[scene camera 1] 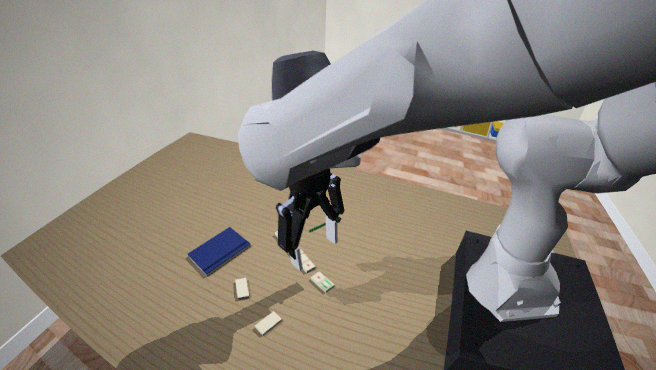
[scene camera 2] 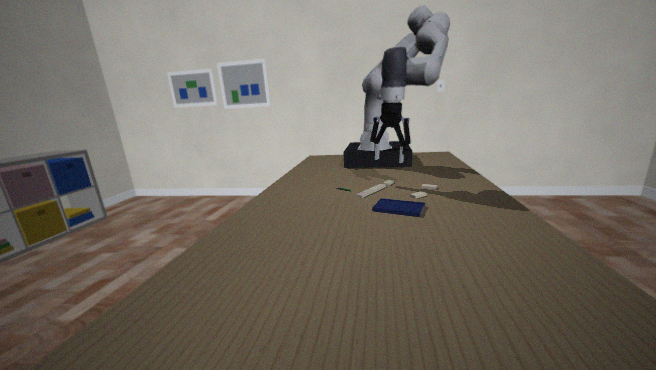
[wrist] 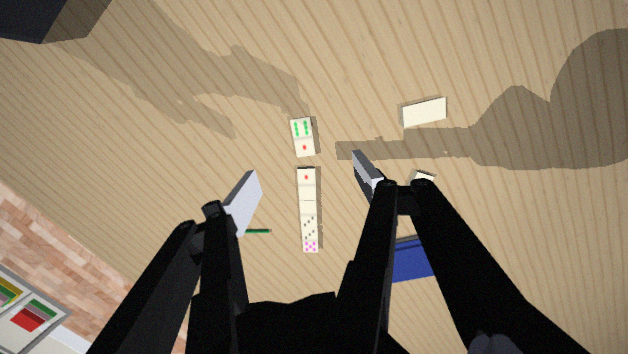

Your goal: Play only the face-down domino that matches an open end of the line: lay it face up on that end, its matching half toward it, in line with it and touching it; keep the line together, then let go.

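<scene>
A face-up domino point(scene camera 1: 322, 282) point(scene camera 2: 389, 183) point(wrist: 302, 136) with a green six and a red one lies near the red-one end of the line point(scene camera 1: 307, 261) point(scene camera 2: 375, 190) point(wrist: 308, 192). Its red one faces that end. A small gap separates them, and the domino is slightly turned from the line. The line's far end shows a magenta five. My gripper point(scene camera 1: 314, 248) point(scene camera 2: 389, 160) point(wrist: 305, 172) is open and empty above the line. One face-down domino point(scene camera 1: 268, 323) point(scene camera 2: 429, 187) point(wrist: 424, 112) and another point(scene camera 1: 242, 288) point(scene camera 2: 419, 195) point(wrist: 424, 175) lie to one side; a finger partly hides the second in the wrist view.
A blue book point(scene camera 1: 219, 251) point(scene camera 2: 399, 207) point(wrist: 412, 261) lies beyond the face-down dominoes. A thin green stick point(scene camera 1: 317, 227) point(scene camera 2: 343, 189) point(wrist: 258, 231) lies on the line's other side. The arm's black base block point(scene camera 1: 530, 332) point(scene camera 2: 377, 159) stands at the table's end.
</scene>
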